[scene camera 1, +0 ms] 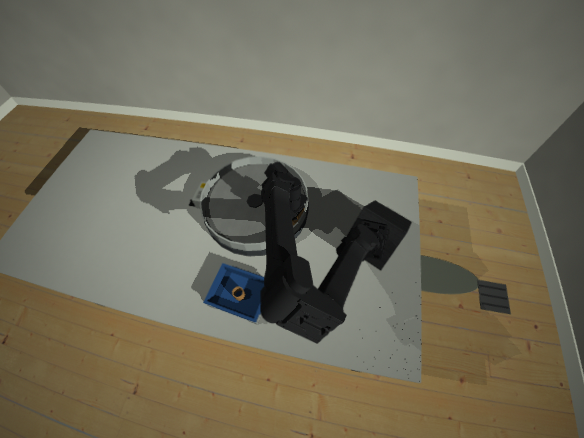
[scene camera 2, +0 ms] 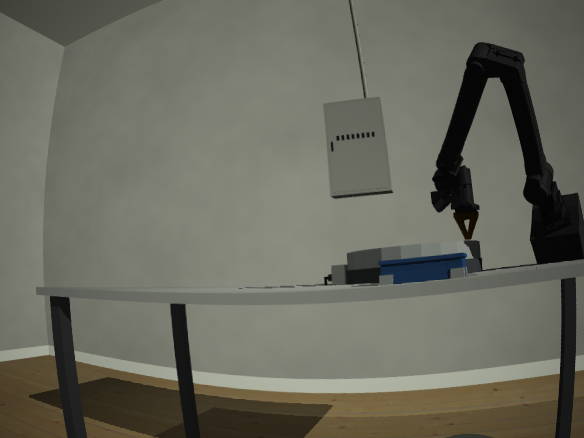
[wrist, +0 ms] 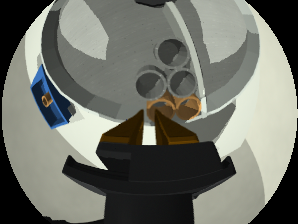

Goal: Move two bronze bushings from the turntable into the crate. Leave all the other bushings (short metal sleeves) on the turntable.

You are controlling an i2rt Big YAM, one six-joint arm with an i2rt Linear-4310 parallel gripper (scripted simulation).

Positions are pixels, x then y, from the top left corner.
Scene:
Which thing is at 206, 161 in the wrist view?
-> My gripper.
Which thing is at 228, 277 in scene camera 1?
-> A blue crate.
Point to a blue crate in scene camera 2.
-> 448, 266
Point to a round grey turntable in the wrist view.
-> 102, 53

